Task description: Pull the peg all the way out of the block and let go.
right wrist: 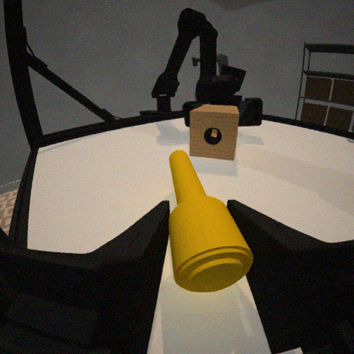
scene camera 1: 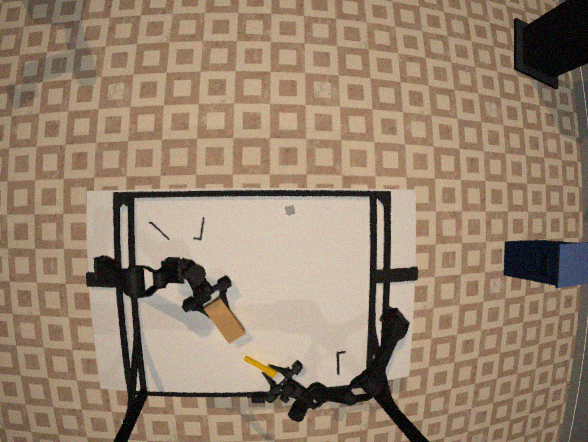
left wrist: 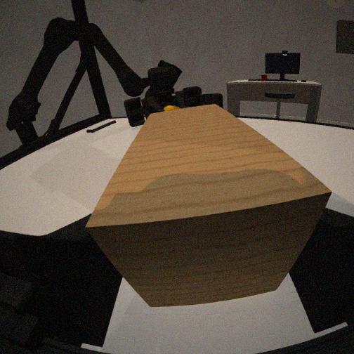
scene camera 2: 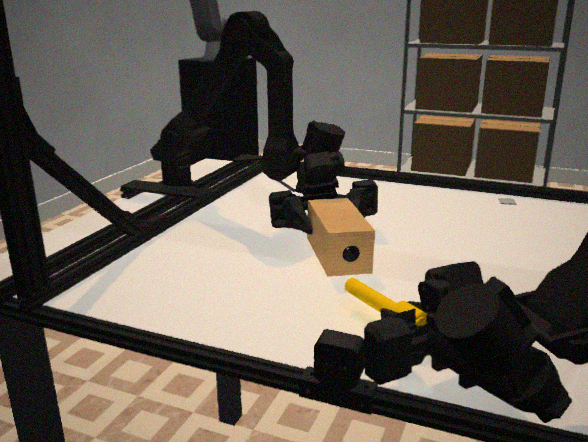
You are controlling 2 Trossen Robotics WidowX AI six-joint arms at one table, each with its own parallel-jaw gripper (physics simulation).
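Frame: origin at the left arm's base, x left, y down, z back, level; metres.
Seen in the pictures: left gripper, between the fingertips: [scene camera 1: 220,313]; right gripper, between the fingertips: [scene camera 1: 265,368] [scene camera 2: 394,308]; left arm's base, origin of its link: [scene camera 1: 108,267] [scene camera 2: 176,184]; right arm's base, origin of its link: [scene camera 1: 389,316].
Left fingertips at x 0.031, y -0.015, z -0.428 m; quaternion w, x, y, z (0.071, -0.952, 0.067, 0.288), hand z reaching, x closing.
Pixels of each thing's top centre, then the offset from my left fingertips to it. "*": a spot on its surface instead. Level surfaces: height alone.
- wooden block, centre of its top: [scene camera 2: 338,213] [scene camera 1: 224,321] dx -0.013, dy -0.035, dz -0.022 m
- block's round dark hole, a spot on its surface: [scene camera 2: 351,253] * dx -0.037, dy +0.009, dz -0.071 m
- yellow peg, centre of its top: [scene camera 2: 383,292] [scene camera 1: 260,367] dx -0.128, dy -0.012, dz -0.206 m
- white table, height of its surface: dy +0.035 m
- small grey square, a spot on its surface: [scene camera 2: 507,201] [scene camera 1: 290,211] * dx +0.418, dy +0.032, dz -0.079 m
The wooden block [scene camera 1: 225,321] [scene camera 2: 342,217] [left wrist: 200,200] [right wrist: 200,145] is held by my left gripper [scene camera 1: 220,309] [scene camera 2: 334,215] [left wrist: 199,195], shut on its two sides. The block's round dark hole [scene camera 2: 351,253] faces the right arm, and it seems to hang slightly above the table. The yellow peg [scene camera 1: 257,365] [scene camera 2: 372,296] [right wrist: 189,180] is outside the block, with a gap between its thin end and the hole. My right gripper [scene camera 1: 272,372] [scene camera 2: 415,312] [right wrist: 198,206] is shut on the peg's thick end. In the left wrist view the block hides most of the peg [left wrist: 171,108].
The white table [scene camera 1: 300,250] [scene camera 2: 200,280] is bordered by a black frame [scene camera 1: 250,193] [scene camera 2: 175,343]. The right arm is near the frame's front edge. A small grey square [scene camera 1: 290,210] [scene camera 2: 507,201] lies near the far edge. Black line marks lie on the table in scene camera 1.
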